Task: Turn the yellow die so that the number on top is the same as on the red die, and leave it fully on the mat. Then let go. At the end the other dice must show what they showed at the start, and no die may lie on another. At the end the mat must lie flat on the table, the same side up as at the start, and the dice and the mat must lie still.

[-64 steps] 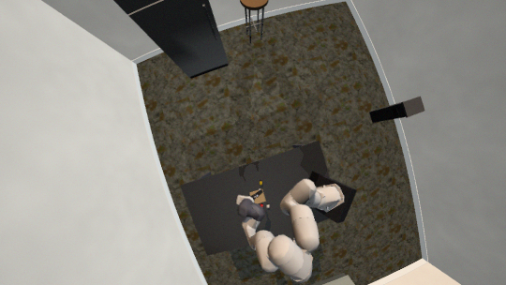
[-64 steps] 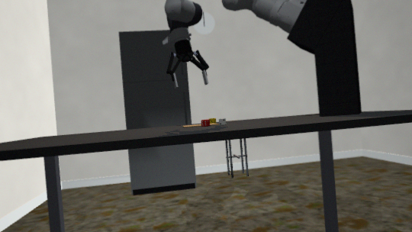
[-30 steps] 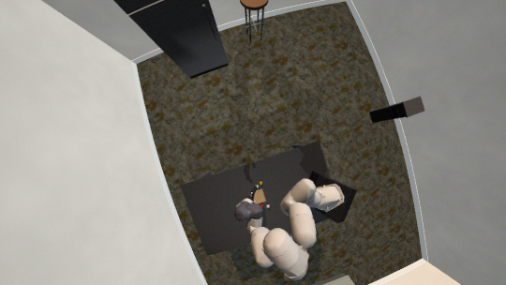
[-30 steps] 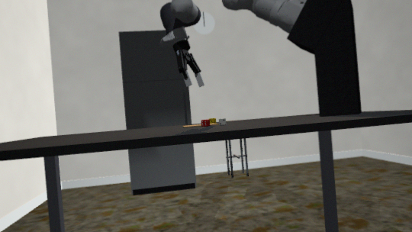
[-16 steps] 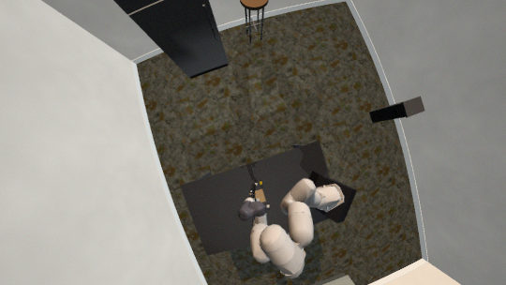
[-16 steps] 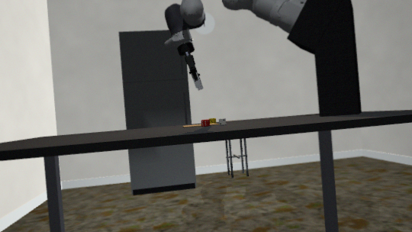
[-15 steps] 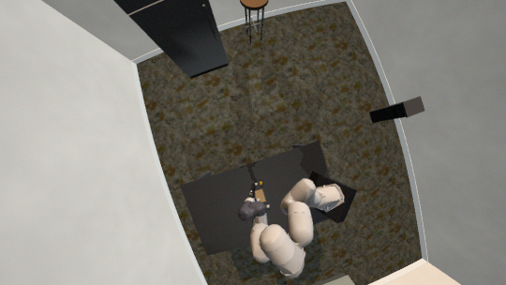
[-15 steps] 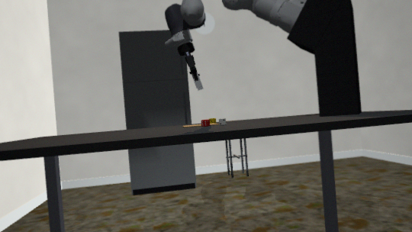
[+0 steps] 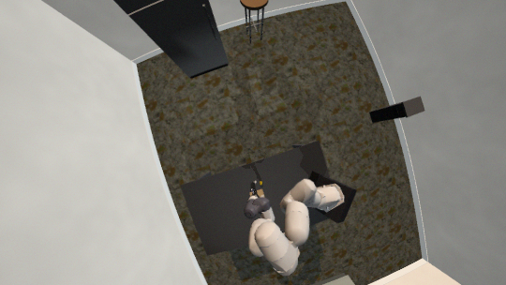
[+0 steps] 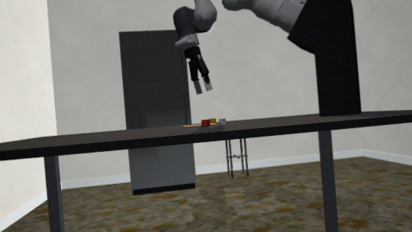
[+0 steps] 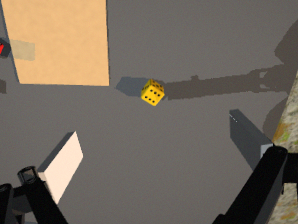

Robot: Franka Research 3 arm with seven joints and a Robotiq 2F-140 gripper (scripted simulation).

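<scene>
The yellow die is 3 cm behind my hand, 1 cm to the left of it and 15 cm below it. Round my hand: white die: 8 cm ahead, 25 cm to the left, 15 cm below; then red die: 13 cm ahead, 20 cm to the left, 15 cm below; then tan mat: 10 cm ahead, 10 cm to the left, 16 cm below.
</scene>
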